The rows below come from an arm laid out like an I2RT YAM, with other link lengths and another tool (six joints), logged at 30 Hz.
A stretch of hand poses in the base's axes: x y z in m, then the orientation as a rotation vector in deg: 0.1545, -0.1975, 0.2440, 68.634, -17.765, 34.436; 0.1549, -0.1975, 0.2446, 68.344, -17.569, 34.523; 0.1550, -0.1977, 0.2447, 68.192, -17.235, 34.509; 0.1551, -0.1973, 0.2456, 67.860, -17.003, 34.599; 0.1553, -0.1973, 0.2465, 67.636, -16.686, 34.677; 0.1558, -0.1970, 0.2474, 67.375, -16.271, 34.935; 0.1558, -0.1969, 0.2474, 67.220, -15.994, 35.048; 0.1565, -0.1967, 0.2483, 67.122, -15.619, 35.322; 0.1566, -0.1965, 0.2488, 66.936, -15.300, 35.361; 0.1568, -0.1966, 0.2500, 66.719, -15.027, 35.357; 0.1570, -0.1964, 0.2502, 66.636, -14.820, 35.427; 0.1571, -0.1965, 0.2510, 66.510, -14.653, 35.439; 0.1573, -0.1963, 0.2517, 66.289, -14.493, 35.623; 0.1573, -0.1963, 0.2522, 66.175, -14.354, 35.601; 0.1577, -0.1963, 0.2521, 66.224, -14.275, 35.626; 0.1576, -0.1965, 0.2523, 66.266, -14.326, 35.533; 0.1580, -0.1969, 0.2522, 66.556, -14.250, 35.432; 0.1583, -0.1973, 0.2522, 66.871, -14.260, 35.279; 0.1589, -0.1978, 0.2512, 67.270, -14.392, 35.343; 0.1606, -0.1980, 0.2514, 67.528, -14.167, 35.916; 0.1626, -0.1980, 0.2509, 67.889, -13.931, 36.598; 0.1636, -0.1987, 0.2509, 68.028, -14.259, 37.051; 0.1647, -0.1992, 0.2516, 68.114, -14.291, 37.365
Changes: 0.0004, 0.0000, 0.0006, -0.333, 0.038, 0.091; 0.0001, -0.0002, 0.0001, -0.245, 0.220, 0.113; 0.0001, 0.0004, 0.0009, -0.383, 0.054, 0.102; 0.0002, 0.0000, 0.0009, -0.309, 0.144, 0.160; 0.0005, 0.0003, 0.0009, -0.376, 0.113, 0.338; 0.0000, 0.0001, 0.0000, -0.232, 0.111, 0.184; 0.0007, 0.0002, 0.0009, -0.211, 0.109, 0.370; 0.0001, 0.0002, 0.0005, -0.273, 0.173, 0.140; 0.0002, -0.0001, 0.0012, -0.287, 0.155, 0.078; 0.0002, 0.0002, 0.0002, -0.142, 0.097, 0.135; 0.0001, -0.0001, 0.0008, -0.169, 0.089, 0.061; 0.0002, 0.0002, 0.0007, -0.256, -0.027, 0.172; 0.0000, 0.0000, 0.0005, -0.150, 0.089, 0.024; 0.0004, 0.0000, -0.0001, 0.021, 0.056, 0.068; -0.0001, -0.0002, 0.0002, 0.055, 0.020, -0.088; 0.0004, -0.0004, -0.0001, 0.247, 0.173, 0.020; 0.0003, -0.0004, 0.0000, 0.296, 0.142, -0.057; 0.0006, -0.0005, -0.0010, 0.413, -0.043, 0.073; 0.0017, -0.0002, 0.0002, 0.173, -0.080, 0.611; 0.0020, 0.0000, -0.0005, 0.268, -0.107, 0.724; 0.0010, -0.0007, 0.0000, 0.238, -0.445, 0.225; 0.0011, -0.0005, 0.0007, 0.093, -0.170, 0.248
